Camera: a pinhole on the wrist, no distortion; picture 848 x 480 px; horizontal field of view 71.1 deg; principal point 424.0 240.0 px. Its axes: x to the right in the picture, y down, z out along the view. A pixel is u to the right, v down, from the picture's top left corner.
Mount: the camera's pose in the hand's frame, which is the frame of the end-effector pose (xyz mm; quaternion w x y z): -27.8 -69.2 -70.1 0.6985 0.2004 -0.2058 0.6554
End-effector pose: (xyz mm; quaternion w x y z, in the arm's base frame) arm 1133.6 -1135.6 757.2 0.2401 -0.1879 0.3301 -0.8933
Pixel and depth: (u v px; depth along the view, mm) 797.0 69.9 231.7
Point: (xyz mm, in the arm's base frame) 1176.4 -1206.7 962.6
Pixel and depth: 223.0 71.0 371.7
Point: 1050.1 -997.9 1150.7
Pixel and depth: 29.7 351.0 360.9
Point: 1137.5 -811.6 1122.6
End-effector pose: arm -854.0 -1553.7 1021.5 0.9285 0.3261 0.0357 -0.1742
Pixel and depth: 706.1 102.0 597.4
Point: -835.4 -2071.0 1358.9
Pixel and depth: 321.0 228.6 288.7
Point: -984.6 -1828.8 979.6
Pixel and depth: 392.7 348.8 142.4
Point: -963.1 -1674.7 976.9
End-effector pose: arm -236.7 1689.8 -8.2 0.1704 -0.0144 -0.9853 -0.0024
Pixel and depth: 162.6 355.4 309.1
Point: -188.0 1339.3 -149.8
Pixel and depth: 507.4 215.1 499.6
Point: -360.0 1406.6 -376.4
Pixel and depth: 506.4 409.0 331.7
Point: -200.8 1481.2 -270.7
